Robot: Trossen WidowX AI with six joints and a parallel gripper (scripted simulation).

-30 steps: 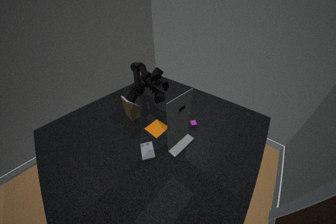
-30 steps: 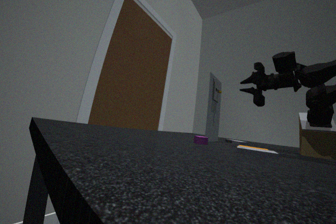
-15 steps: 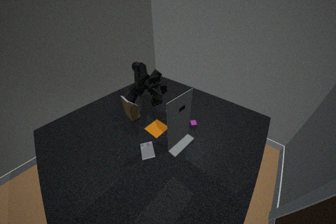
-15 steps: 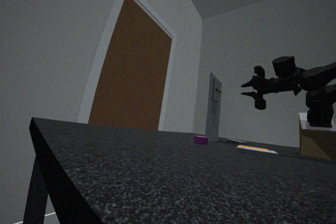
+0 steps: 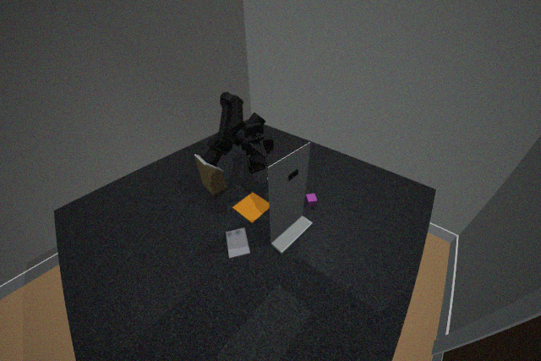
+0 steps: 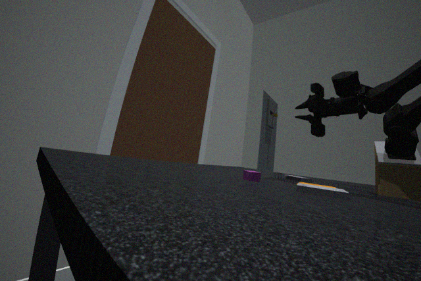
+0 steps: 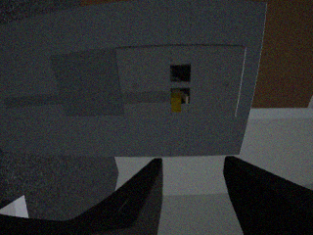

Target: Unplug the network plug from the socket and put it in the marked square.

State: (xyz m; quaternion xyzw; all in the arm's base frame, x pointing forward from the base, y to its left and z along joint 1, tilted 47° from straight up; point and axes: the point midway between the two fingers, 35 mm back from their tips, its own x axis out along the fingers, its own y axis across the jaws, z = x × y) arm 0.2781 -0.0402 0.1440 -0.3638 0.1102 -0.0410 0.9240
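My gripper tip is now 9 cm short of the network plug. From my gripper tip the other things lie so: grey upright panel (11 cm below, 11 cm ahead); orange marked square (26 cm below, 8 cm behind, 2 cm to the right).
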